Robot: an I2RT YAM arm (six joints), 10 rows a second.
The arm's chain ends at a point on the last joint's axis. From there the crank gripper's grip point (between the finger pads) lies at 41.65 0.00 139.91 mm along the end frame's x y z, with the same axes.
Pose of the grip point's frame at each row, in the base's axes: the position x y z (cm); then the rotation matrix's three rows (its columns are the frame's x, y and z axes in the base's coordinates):
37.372 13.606 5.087; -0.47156 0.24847 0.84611; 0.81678 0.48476 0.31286; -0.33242 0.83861 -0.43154
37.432 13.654 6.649; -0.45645 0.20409 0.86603; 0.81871 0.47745 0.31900; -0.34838 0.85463 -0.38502
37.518 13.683 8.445; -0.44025 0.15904 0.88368; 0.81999 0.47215 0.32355; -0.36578 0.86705 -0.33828
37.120 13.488 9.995; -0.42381 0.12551 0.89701; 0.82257 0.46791 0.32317; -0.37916 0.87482 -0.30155
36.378 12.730 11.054; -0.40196 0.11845 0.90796; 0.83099 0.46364 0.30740; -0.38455 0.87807 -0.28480
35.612 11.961 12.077; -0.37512 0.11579 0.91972; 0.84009 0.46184 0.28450; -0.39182 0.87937 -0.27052
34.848 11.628 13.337; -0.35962 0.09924 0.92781; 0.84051 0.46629 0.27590; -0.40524 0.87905 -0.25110
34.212 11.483 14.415; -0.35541 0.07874 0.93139; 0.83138 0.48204 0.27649; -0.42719 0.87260 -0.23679
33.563 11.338 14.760; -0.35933 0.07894 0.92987; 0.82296 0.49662 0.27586; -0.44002 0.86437 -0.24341
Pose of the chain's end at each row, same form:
27.498 5.827 12.509; -0.47156 0.24847 0.84611; 0.81678 0.48476 0.31286; -0.33242 0.83861 -0.43154
27.216 5.781 13.487; -0.45645 0.20409 0.86603; 0.81871 0.47745 0.31900; -0.34838 0.85463 -0.38502
26.988 5.741 14.701; -0.44025 0.15904 0.88368; 0.81999 0.47215 0.32355; -0.36578 0.86705 -0.33828
26.335 5.541 15.793; -0.42381 0.12551 0.89701; 0.82257 0.46791 0.32317; -0.37916 0.87482 -0.30155
25.349 4.968 16.640; -0.40196 0.11845 0.90796; 0.83099 0.46364 0.30740; -0.38455 0.87807 -0.28480
24.307 4.482 17.494; -0.37512 0.11579 0.91972; 0.84009 0.46184 0.28450; -0.39182 0.87937 -0.27052
23.365 4.267 18.538; -0.35962 0.09924 0.92781; 0.84051 0.46629 0.27590; -0.40524 0.87905 -0.25110
22.661 4.152 19.507; -0.35541 0.07874 0.93139; 0.83138 0.48204 0.27649; -0.42719 0.87260 -0.23679
22.050 4.051 19.998; -0.35933 0.07894 0.92987; 0.82296 0.49662 0.27586; -0.44002 0.86437 -0.24341

